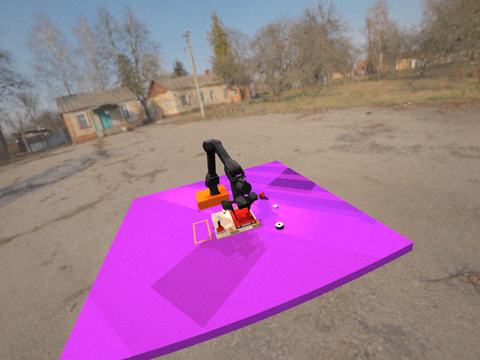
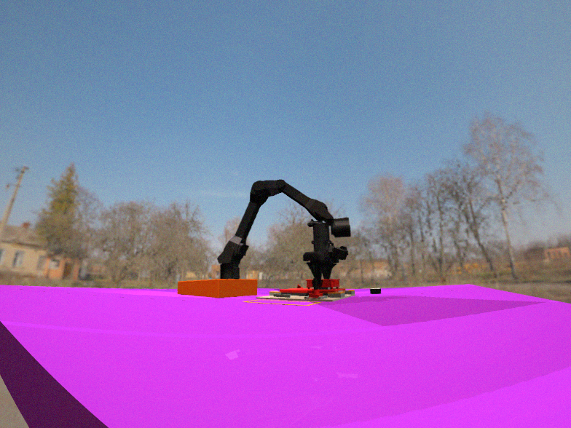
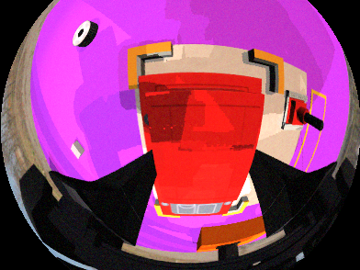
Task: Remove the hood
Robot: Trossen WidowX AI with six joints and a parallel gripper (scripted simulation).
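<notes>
Now: the white baseplate 30 mm to the right of my gripper tip, 30 mm below it and 30 mm behind it. From my gripper tip the other things lie so: white wheel (160 mm ahead, 130 mm to the left, 30 mm below); red hood (10 mm above); white piece (200 mm to the left, 40 mm below, 10 mm behind).
</notes>
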